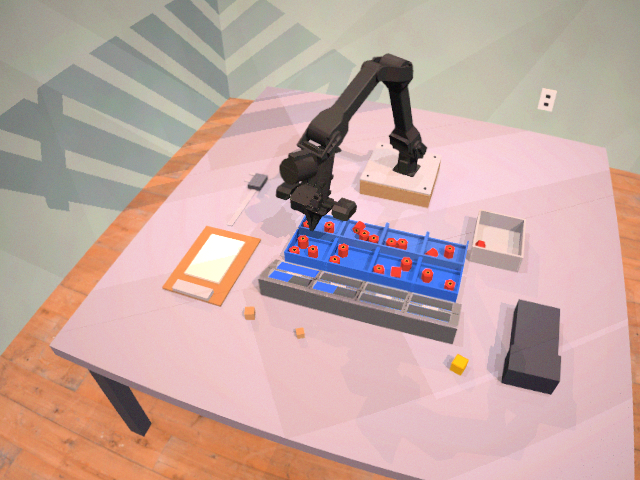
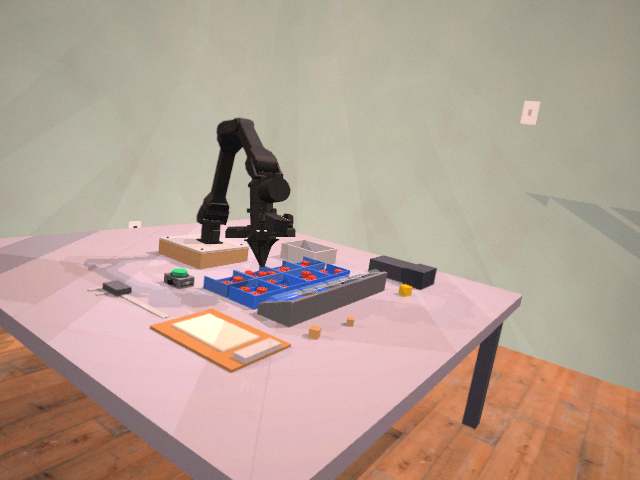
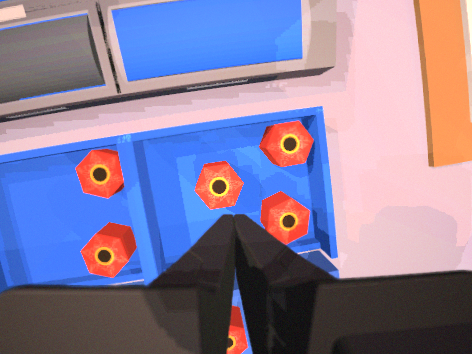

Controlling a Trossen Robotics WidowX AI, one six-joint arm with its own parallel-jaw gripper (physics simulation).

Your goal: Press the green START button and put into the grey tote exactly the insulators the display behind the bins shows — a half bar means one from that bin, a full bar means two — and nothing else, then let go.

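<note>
My gripper is shut and empty, above the end of the blue bins farthest from the tote. Three red insulators, one of them a red insulator just ahead of the fingertips, stand in the end bin beside the display. The grey display shows a full blue bar and a half bar in its end section, and a half bar in the neighbouring section. The grey tote holds a red insulator. The green START button stands near the arm's base.
An orange clipboard lies beside the display's end. Orange cubes, a yellow cube and a dark block are on the table. A small grey device lies near the clipboard.
</note>
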